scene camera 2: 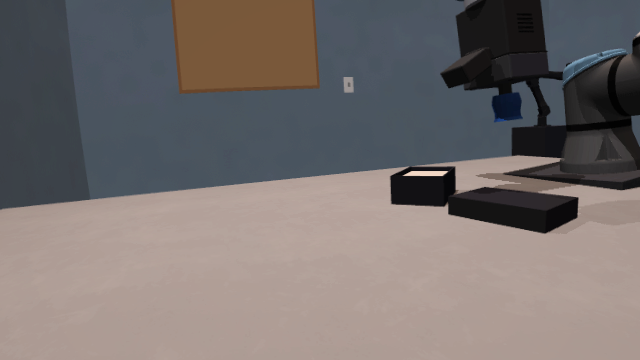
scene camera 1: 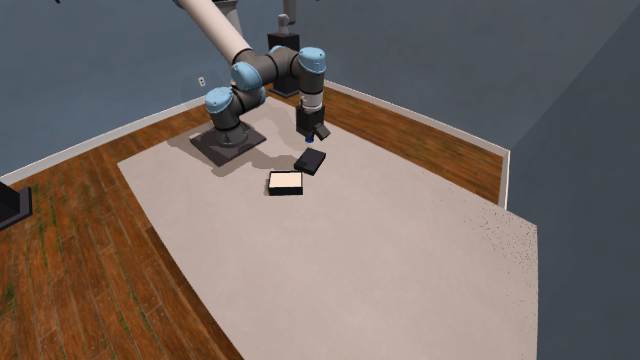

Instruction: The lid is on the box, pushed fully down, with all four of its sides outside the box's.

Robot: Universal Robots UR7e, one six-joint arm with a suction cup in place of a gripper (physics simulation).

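Frame: origin at the arm's base, x right, y ahead, z up, level; metres.
Seen in the pictures: hand, its tool point: [scene camera 2: 508, 120] [scene camera 1: 309, 140]; arm's base, origin of its link: [scene camera 2: 600, 168] [scene camera 1: 232, 137].
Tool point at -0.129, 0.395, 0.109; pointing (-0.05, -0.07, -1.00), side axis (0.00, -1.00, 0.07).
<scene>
Offsets run from my tool point to a thing's top centre, as dx, dy, dz. Level surfaces: height alone.
The black box {+0.160, +0.024, -0.080} [scene camera 1: 286, 190] [scene camera 2: 419, 190] stands upright and uncovered on the pale table top, with a cream surface showing inside its rim. The black lid {-0.006, +0.001, -0.101} [scene camera 1: 310, 161] [scene camera 2: 512, 204] lies flat beside the box, turned at an angle to it, on the robot base's far-wall side in scene camera 1 and at the right in scene camera 2. My gripper [scene camera 1: 309, 140] [scene camera 2: 507, 120], a blue suction cup, points down and hangs above the lid's area with a gap under it. It is open and holds nothing.
The pale table top {dz -0.127} [scene camera 1: 350, 260] [scene camera 2: 250, 270] bears the robot's dark base plate [scene camera 1: 218, 155] [scene camera 2: 595, 180], behind the box and lid in scene camera 1. A dark camera block [scene camera 1: 322, 132] [scene camera 2: 466, 68] juts out beside the suction cup. Walls stand beyond the table top.
</scene>
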